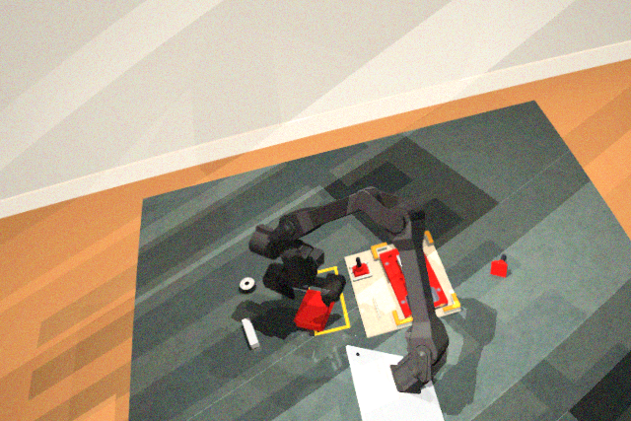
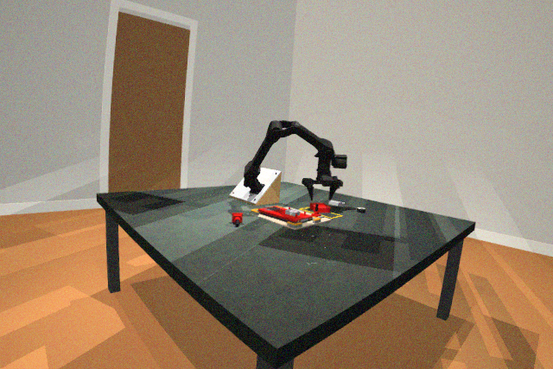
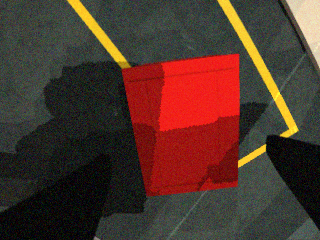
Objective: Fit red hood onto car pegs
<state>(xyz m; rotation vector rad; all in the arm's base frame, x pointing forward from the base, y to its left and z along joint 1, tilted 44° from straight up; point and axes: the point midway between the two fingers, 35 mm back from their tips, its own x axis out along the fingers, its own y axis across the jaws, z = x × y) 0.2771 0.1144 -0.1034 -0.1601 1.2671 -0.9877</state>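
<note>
The red hood is 30 mm below my gripper tip. From my gripper tip the other things lie so: engine block: 240 mm to the right, 50 mm ahead, 20 mm below; cream jig plate: 230 mm to the right, 40 mm below, 20 mm ahead; white bar: 160 mm to the left, 40 mm below, 20 mm behind.
</note>
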